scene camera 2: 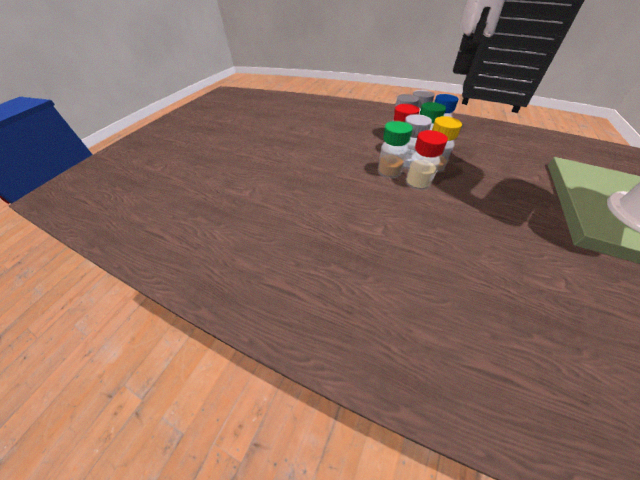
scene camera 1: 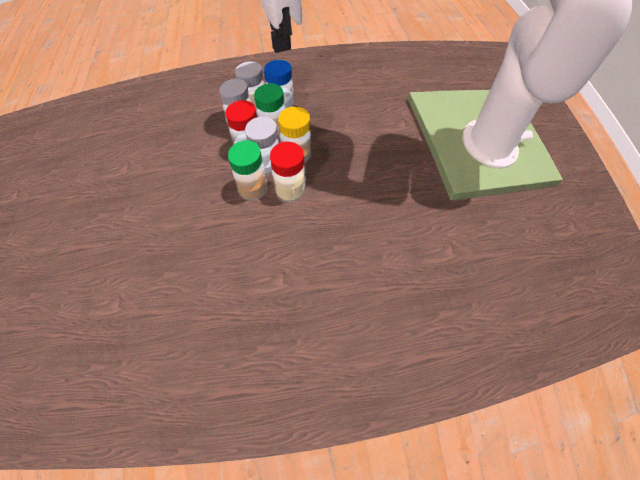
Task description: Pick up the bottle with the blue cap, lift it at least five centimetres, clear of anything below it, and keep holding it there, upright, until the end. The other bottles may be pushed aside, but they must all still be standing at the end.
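Where they show: gripper, between the fingertips: [scene camera 2: 459, 73] [scene camera 1: 281, 49]; arm's base, origin of its link: [scene camera 1: 490, 144].
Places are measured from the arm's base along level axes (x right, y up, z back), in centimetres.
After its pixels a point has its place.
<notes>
The bottle with the blue cap [scene camera 1: 278, 72] {x 22.3, y 8.0, z -38.7 cm} [scene camera 2: 446, 103] {x 21.2, y 7.5, z -38.6 cm} stands upright at the back right of a tight group of bottles; its lower part is partly hidden by the bottle with the dark green cap [scene camera 1: 269, 98] {x 15.4, y 8.0, z -41.9 cm} [scene camera 2: 432, 111] {x 14.4, y 7.8, z -42.0 cm}. A bottle with a grey cap [scene camera 1: 249, 74] {x 23.7, y 8.0, z -44.2 cm} [scene camera 2: 423, 97] {x 22.8, y 7.8, z -44.2 cm} stands to its left. The bottle with the yellow cap [scene camera 1: 294, 122] {x 7.9, y 8.0, z -39.1 cm} [scene camera 2: 447, 128] {x 6.5, y 7.7, z -39.1 cm} stands nearer the front on the right. All the bottles in view stand upright. My gripper [scene camera 1: 282, 49] {x 21.8, y 13.9, z -37.7 cm} [scene camera 2: 459, 71] {x 21.8, y 13.9, z -37.7 cm} is shut and empty, in the air above and behind the blue cap, apart from it.
At the group's front stand a green-capped bottle [scene camera 1: 245, 158] {x 2.7, y 7.9, z -48.7 cm} [scene camera 2: 397, 134] {x 1.3, y 7.6, z -48.6 cm} and a red-capped bottle [scene camera 1: 287, 159] {x 0.4, y 8.0, z -42.2 cm} [scene camera 2: 431, 144] {x -1.2, y 7.8, z -42.3 cm}. The arm's base is on a light green block [scene camera 1: 506, 186] {x -10.3, y 0.0, z -2.1 cm} [scene camera 2: 563, 198] {x 3.3, y -1.5, z -12.6 cm} at the right. A black slatted object [scene camera 2: 511, 56] shows behind the table. A blue object [scene camera 2: 36, 144] is at the far left.
</notes>
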